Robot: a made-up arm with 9 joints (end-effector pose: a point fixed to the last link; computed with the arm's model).
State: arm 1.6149 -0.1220 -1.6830 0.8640 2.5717 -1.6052 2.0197 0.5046 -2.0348
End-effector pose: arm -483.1 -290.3 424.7 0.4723 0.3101 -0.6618 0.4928
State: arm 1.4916 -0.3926 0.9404 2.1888 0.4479 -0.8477 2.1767 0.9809 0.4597
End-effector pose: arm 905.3 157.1 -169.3 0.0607 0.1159 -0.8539 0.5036
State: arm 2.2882 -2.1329 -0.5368 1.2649 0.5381 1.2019 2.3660 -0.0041 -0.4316
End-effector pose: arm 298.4 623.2 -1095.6 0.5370 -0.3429 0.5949 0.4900
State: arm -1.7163 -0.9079 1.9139 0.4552 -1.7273 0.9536 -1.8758 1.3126 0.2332
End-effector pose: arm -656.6 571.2 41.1 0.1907 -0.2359 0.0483 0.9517
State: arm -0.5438 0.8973 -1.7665 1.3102 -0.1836 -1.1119 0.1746 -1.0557 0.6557
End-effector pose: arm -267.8 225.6 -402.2 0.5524 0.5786 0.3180 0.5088
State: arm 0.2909 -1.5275 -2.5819 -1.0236 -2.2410 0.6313 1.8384 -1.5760 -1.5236
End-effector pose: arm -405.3 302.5 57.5 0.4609 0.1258 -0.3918 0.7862
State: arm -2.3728 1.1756 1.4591 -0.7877 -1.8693 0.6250 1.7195 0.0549 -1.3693
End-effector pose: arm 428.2 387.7 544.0 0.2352 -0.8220 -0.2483 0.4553
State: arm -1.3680 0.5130 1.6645 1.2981 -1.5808 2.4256 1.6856 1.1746 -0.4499
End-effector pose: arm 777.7 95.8 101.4 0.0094 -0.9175 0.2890 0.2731
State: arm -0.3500 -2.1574 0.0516 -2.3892 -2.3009 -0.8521 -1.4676 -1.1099 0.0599
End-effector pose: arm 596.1 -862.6 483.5 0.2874 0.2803 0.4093 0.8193
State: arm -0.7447 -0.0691 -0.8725 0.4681 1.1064 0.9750 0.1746 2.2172 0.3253
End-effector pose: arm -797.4 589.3 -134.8 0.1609 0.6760 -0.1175 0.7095
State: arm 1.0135 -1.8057 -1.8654 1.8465 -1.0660 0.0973 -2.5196 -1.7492 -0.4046
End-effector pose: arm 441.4 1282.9 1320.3 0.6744 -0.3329 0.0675 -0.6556
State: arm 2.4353 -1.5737 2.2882 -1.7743 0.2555 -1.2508 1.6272 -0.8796 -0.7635
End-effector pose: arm 25.8 469.5 -556.5 0.5631 0.7468 0.0926 0.3415
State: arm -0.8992 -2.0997 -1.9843 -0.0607 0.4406 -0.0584 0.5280 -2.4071 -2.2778
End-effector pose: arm -938.9 -1095.0 914.4 0.9406 0.1312 0.0172 0.3126
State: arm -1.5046 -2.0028 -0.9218 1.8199 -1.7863 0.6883 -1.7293 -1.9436 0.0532
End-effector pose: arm 457.6 -1485.2 1033.4 0.2809 0.5422 0.7194 -0.3310
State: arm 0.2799 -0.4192 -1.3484 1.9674 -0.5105 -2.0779 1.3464 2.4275 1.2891
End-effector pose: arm -536.3 250.1 675.1 0.8576 -0.0563 -0.4948 -0.1282
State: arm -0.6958 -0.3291 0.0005 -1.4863 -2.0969 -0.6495 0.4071 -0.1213 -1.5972
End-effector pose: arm -461.5 -731.1 -376.8 0.6078 0.6978 -0.0150 0.3788
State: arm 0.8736 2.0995 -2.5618 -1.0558 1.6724 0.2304 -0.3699 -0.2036 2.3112
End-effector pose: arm 410.3 1164.7 414.7 0.7219 -0.6196 -0.2994 0.0728
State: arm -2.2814 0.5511 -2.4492 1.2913 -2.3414 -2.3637 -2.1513 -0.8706 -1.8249
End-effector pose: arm -297.7 329.0 -240.3 0.1858 0.9270 -0.0520 -0.3216
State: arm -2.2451 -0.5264 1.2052 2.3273 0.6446 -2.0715 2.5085 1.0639 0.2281
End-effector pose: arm 499.9 -10.2 132.9 0.5367 -0.1145 -0.3671 -0.7511
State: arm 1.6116 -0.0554 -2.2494 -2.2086 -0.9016 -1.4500 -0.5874 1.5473 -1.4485
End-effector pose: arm 56.3 300.1 -264.9 0.7553 -0.4076 -0.4771 -0.1892
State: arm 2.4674 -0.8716 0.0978 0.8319 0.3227 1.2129 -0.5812 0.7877 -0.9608
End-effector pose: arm -872.6 -412.5 -555.2 0.8363 -0.4203 0.1190 -0.3313
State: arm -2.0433 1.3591 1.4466 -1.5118 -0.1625 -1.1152 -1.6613 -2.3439 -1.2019
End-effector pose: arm 79.6 381.0 -340.8 0.0299 -0.9620 -0.0680 -0.2627
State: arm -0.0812 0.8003 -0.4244 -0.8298 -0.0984 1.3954 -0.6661 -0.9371 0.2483
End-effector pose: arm 347.4 -623.9 -375.1 0.5670 -0.6177 0.0321 -0.5441
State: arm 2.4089 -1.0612 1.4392 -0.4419 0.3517 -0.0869 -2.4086 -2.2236 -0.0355
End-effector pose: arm -1107.2 415.8 71.8 0.8065 0.2941 -0.2743 -0.4333
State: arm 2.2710 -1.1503 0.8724 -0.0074 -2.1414 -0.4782 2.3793 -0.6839 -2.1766
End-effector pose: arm -750.1 -99.5 -57.9 0.4811 -0.4259 -0.3496 -0.6819
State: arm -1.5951 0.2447 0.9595 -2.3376 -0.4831 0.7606 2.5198 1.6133 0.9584
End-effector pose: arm -555.9 -883.9 -15.1 0.6897 0.6344 0.3258 0.1253
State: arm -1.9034 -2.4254 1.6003 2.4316 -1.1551 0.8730 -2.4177 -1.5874 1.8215
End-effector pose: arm -335.2 479.7 360.5 0.7015 0.2191 0.6354 -0.2369
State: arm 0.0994 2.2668 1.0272 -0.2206 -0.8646 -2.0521 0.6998 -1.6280 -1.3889
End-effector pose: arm 405.8 279.2 1036.0 0.5447 -0.6842 0.4788 -0.0766
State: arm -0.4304 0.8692 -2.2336 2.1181 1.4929 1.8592 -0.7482 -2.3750 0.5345
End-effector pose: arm -673.6 -569.5 232.3 0.2711 -0.9348 0.2117 -0.0891
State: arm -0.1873 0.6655 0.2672 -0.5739 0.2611 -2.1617 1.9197 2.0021 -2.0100
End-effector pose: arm 449.5 20.2 48.4 0.4251 -0.3229 -0.1748 -0.8274
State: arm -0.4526 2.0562 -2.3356 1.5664 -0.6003 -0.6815 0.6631 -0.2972 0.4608
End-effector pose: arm 646.4 -524.9 -499.6 0.5749 0.0117 0.2923 0.7641
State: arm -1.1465 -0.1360 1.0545 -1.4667 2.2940 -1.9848 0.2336 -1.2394 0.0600
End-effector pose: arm -222.8 -461.2 210.8 0.2847 -0.6323 -0.6991 -0.1746
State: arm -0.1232 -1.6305 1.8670 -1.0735 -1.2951 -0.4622 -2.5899 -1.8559 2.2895
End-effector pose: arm -579.1 -50.5 1097.6 0.4204 -0.7145 0.5022 -0.2458
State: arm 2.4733 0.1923 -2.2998 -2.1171 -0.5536 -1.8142 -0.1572 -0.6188 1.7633
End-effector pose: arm 2.3 113.4 -87.0 0.4612 0.3350 -0.4437 -0.6916
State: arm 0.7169 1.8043 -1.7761 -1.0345 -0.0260 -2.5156 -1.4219 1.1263 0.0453
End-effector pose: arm 414.0 220.8 559.4 0.6105 -0.1671 0.6941 -0.3431
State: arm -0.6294 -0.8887 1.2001 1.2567 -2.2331 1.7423 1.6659 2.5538 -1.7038
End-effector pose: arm -181.6 557.2 -335.8 0.1906 -0.8877 0.3427 0.2412
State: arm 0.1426 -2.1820 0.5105 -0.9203 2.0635 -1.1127 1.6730 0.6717 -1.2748
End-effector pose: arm 73.2 -468.3 1179.9 0.7391 0.1577 -0.1550 0.6362
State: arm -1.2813 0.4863 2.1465 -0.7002 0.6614 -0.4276 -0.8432 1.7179 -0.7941
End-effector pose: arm -143.9 577.4 205.7 0.6764 0.5153 0.4793 -0.2174
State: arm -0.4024 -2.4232 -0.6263 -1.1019 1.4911 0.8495 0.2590 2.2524 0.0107
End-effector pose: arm -558.2 -1017.7 665.4 0.2336 0.6041 0.5993 0.4705
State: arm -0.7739 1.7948 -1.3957 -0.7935 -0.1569 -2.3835 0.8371 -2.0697 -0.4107
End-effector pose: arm 625.9 -350.0 206.3 0.3446 0.2657 -0.6992 0.5672
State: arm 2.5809 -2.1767 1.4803 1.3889 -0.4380 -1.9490 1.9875 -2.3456 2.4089
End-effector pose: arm -359.4 162.1 290.8 0.7529 0.1523 0.3602 -0.5293
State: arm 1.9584 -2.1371 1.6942 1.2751 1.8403 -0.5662 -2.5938 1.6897 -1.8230
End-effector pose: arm -771.5 14.9 99.0 0.0487 0.3361 0.4039 0.8494
